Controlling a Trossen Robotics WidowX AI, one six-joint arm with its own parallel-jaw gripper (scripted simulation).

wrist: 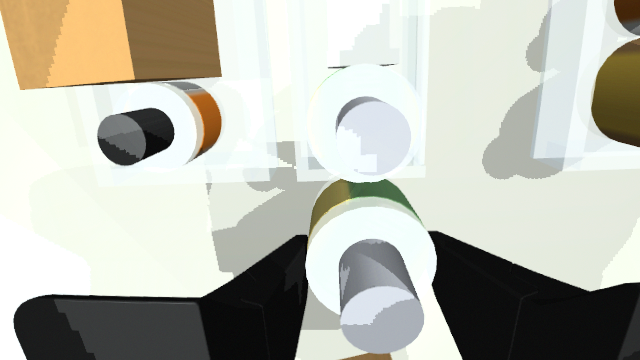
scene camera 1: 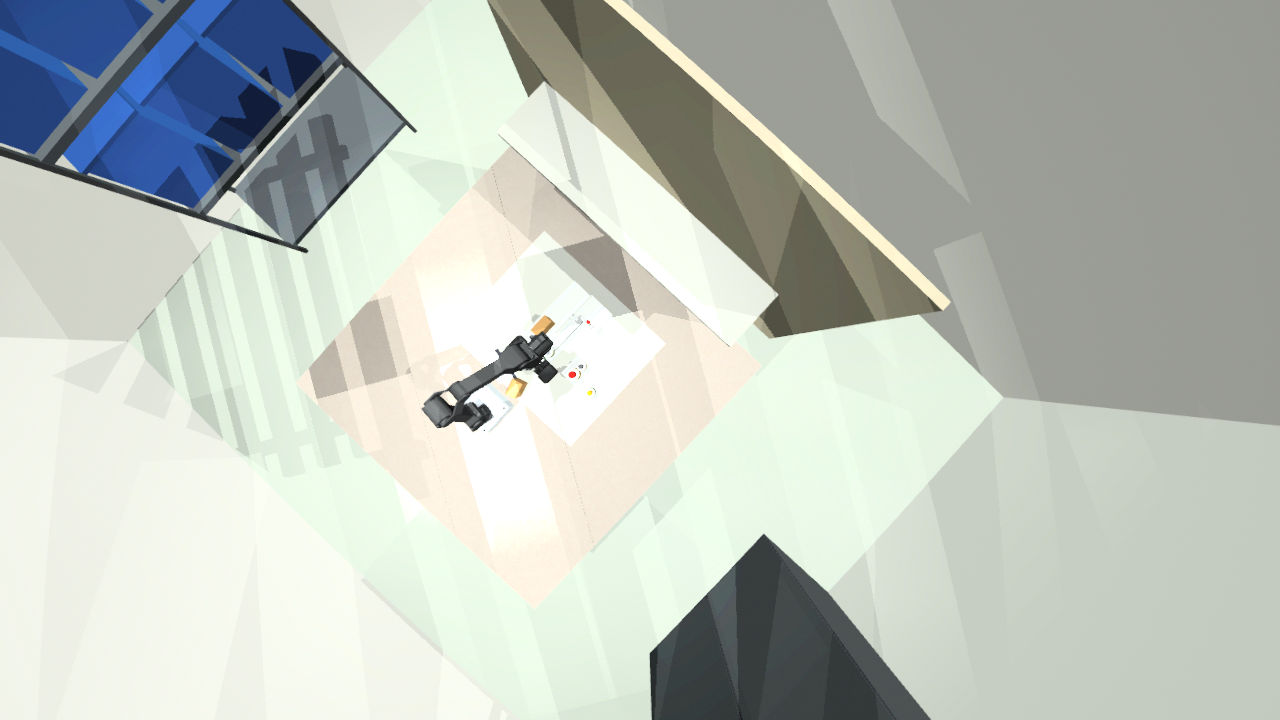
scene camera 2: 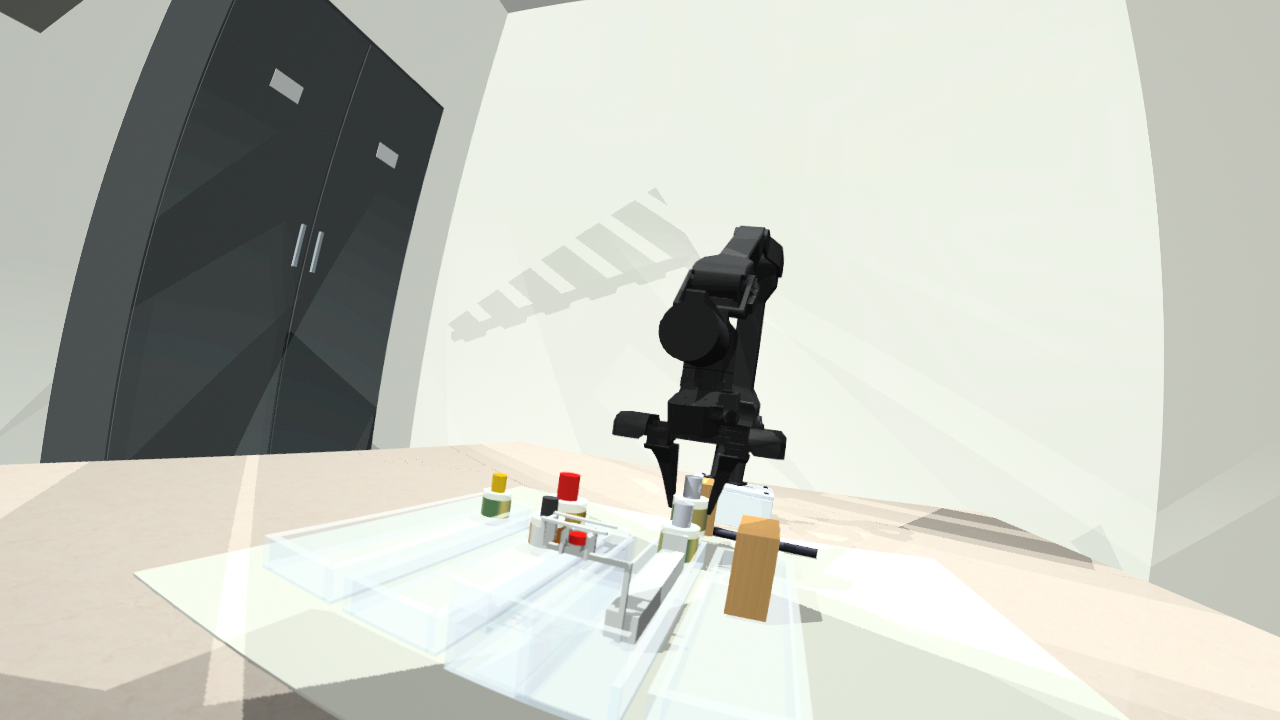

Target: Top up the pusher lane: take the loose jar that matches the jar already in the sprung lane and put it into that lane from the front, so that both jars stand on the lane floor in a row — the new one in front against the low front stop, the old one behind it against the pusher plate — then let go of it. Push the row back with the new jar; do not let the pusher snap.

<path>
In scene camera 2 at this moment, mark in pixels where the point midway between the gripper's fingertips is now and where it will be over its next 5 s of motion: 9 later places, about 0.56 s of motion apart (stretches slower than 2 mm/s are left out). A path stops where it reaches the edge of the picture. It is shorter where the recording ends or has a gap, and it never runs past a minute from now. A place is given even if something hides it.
My gripper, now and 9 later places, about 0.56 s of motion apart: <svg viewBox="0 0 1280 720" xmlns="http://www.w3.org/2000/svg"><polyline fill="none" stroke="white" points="689,510 689,511 687,513 686,514 685,515 684,515 683,515 682,516 682,517 681,519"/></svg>
</path>
